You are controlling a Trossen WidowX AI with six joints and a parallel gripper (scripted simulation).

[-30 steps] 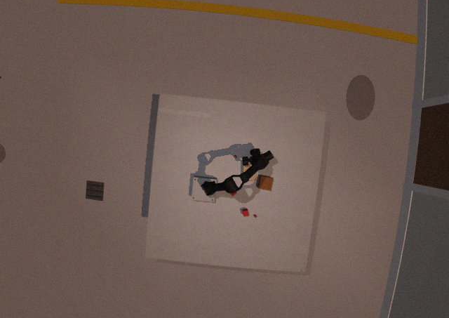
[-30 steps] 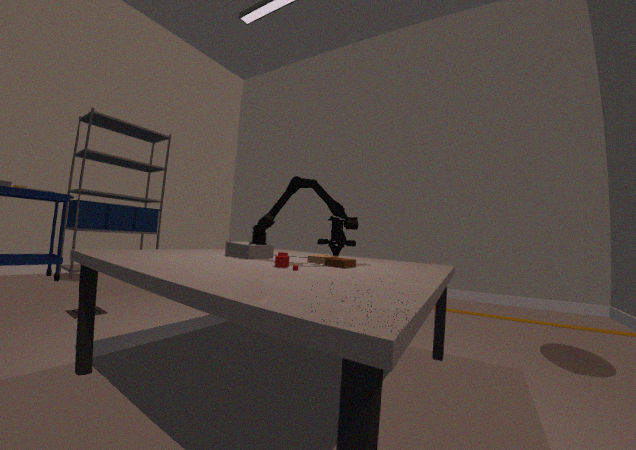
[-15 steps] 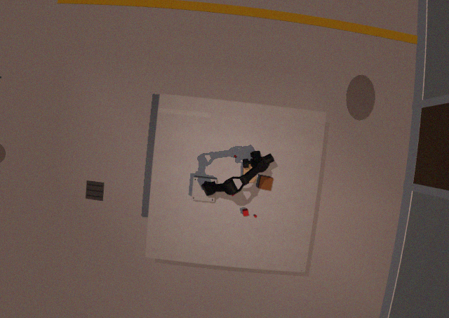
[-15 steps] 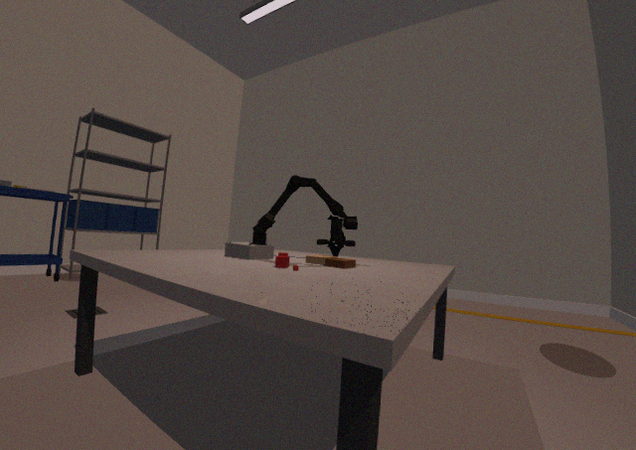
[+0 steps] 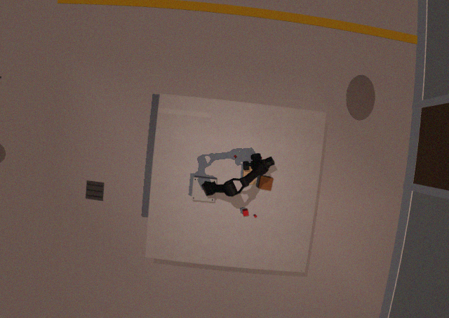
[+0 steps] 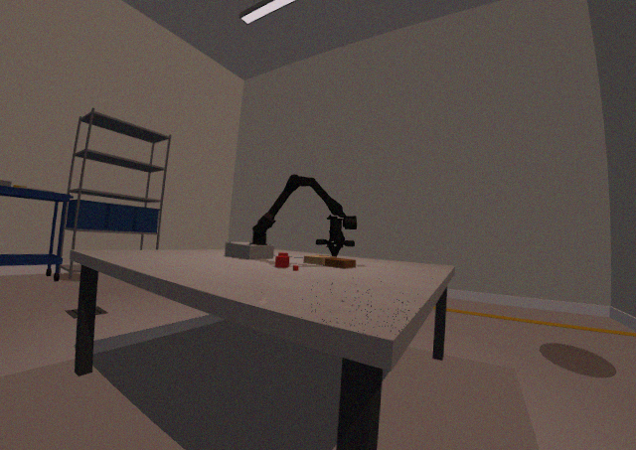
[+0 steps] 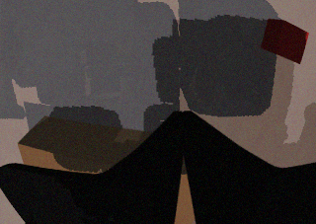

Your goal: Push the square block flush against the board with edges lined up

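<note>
Right now the board is 90 mm to the right of my gripper tip, 20 mm behind it and 10 mm above it. The rest, counted from my gripper tip: square block (130 mm to the right, 110 mm ahead, 10 mm above).
</note>
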